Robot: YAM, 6 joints.
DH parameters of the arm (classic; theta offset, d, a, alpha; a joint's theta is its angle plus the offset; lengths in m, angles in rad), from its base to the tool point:
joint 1: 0 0.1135 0.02 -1.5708
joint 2: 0 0 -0.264 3.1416
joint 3: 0.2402 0 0.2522 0
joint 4: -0.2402 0 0.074 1.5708
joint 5: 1.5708 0 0 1.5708
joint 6: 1.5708 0.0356 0 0
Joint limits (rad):
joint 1: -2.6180..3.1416
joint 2: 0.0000..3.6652
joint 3: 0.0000..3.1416
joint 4: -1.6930..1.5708
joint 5: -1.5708..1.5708
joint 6: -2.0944..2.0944
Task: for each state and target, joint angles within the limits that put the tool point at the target. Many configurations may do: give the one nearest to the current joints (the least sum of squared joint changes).
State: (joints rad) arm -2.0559 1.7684 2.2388 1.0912 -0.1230 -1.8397
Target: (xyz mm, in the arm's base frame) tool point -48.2 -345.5 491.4
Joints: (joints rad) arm -1.7283 1.6660 1.5030 1.2338 -0.1866 -1.8397
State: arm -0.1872 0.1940 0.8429 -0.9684 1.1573 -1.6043
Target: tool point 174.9 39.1 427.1
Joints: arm 0.3908 0.9734 1.2590 -0.6306 1.0275 -1.6043
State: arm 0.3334 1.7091 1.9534 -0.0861 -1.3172 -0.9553
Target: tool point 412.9 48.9 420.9
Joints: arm 0.0350 1.8281 1.8340 -0.1185 -1.3126 -0.9553
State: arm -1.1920 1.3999 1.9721 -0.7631 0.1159 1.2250
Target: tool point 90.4 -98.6 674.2
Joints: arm -0.8244 1.3736 2.4052 -0.4434 0.0165 1.2250
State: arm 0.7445 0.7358 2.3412 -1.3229 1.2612 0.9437
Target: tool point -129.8 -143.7 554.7
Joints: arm 0.6603 0.7092 2.3983 -1.2885 1.2593 0.9437
